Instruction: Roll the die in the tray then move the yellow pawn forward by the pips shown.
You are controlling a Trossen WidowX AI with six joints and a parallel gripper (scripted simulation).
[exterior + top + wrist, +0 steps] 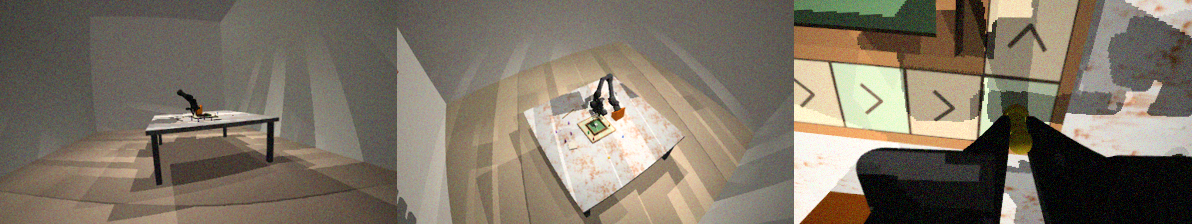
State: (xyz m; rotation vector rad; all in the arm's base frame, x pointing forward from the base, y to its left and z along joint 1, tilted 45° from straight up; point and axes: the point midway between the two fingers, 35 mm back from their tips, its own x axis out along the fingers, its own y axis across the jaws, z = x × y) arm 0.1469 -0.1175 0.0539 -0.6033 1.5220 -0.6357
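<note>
Right now the grey die is 120 mm ahead of my gripper tip and 90 mm to the left of it. The rest, counted from my gripper tip: orange pawn 180 mm to the left, 10 mm ahead; yellow pawn 10 mm above; green tray 120 mm ahead, 100 mm to the left, 20 mm below.
</note>
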